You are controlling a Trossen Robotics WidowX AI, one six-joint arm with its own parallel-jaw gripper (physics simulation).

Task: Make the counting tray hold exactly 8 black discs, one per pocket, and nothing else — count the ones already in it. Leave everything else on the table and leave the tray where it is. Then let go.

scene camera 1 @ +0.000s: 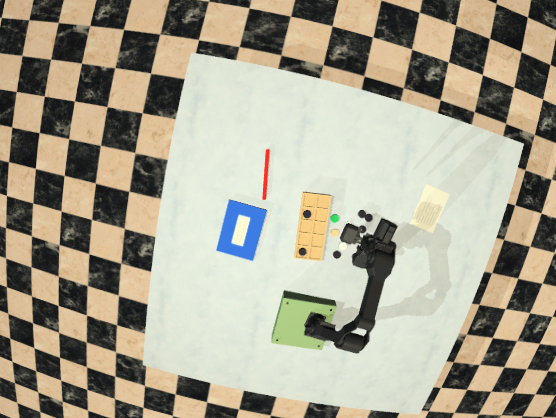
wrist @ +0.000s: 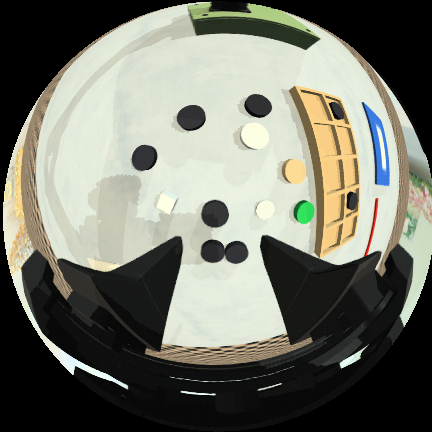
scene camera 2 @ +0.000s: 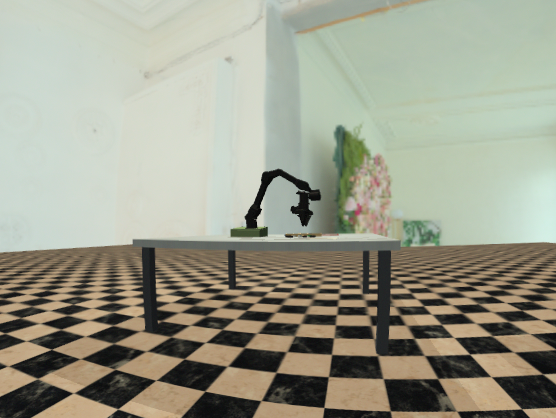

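Observation:
The wooden counting tray (scene camera 1: 314, 221) (wrist: 320, 215) has two columns of pockets. One black disc (scene camera 1: 302, 251) (wrist: 337, 110) sits in the pocket at its robot-base end. Another black disc (scene camera 1: 307, 214) (wrist: 352, 201) sits nearer the far end, in the same column. Several black discs lie loose beside the tray. In the wrist view these include a back disc (wrist: 258, 105), a left disc (wrist: 144, 157) and a middle disc (wrist: 215, 213). Two more, a left one (wrist: 213, 251) and a right one (wrist: 236, 252), lie close together. My gripper (scene camera 2: 304, 225) (wrist: 221, 241) is partly open and empty, above the loose discs.
Near the tray lie a green disc (scene camera 1: 334, 218) (wrist: 304, 212), a tan disc (wrist: 294, 171), a large white disc (wrist: 255, 136), a small white disc (wrist: 265, 209) and a white cube (wrist: 166, 202). A blue rectangle (scene camera 1: 223, 235), a red stick (scene camera 1: 266, 175) and a cream card (scene camera 1: 437, 195) lie farther out.

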